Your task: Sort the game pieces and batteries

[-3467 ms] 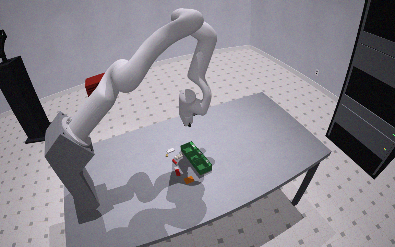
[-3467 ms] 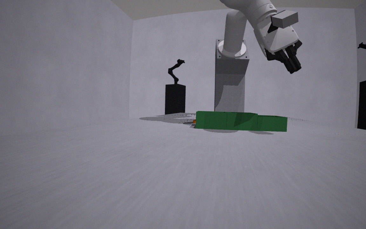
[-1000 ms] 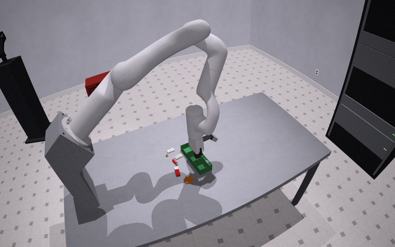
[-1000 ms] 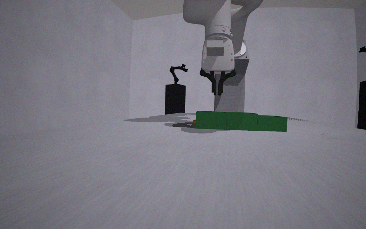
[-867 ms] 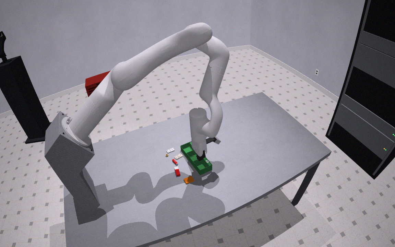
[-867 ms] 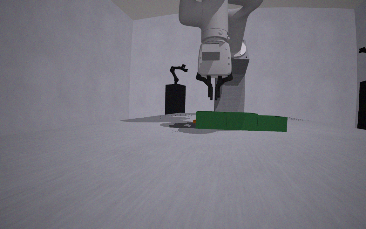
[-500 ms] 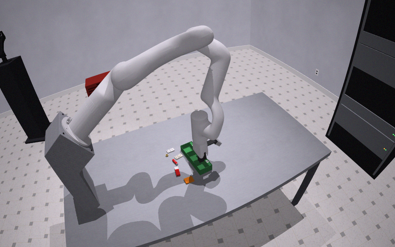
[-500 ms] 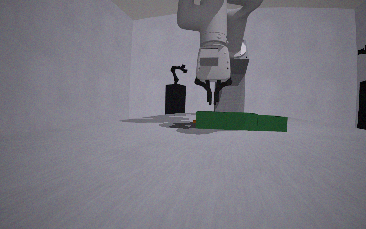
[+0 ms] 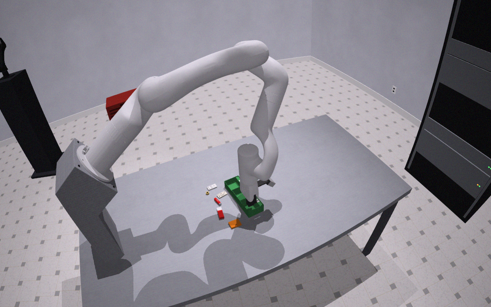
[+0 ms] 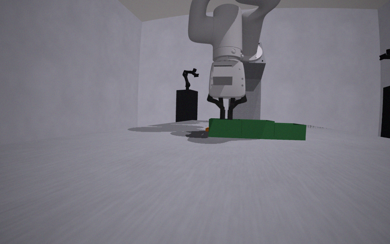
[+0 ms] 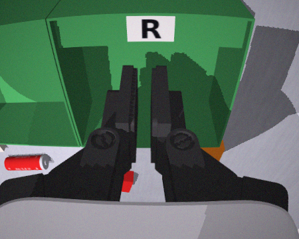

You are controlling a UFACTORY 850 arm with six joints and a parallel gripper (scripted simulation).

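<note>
The green bin is 8 cm to the left of my hand, 3 cm below it and 2 cm behind it. Round my hand: orange flat block (9 cm behind, 8 cm to the right, 5 cm below); then yellow nut (20 cm behind, 15 cm to the left, 5 cm below); then red cylindrical battery (15 cm behind, 7 cm to the left, 5 cm below).
</note>
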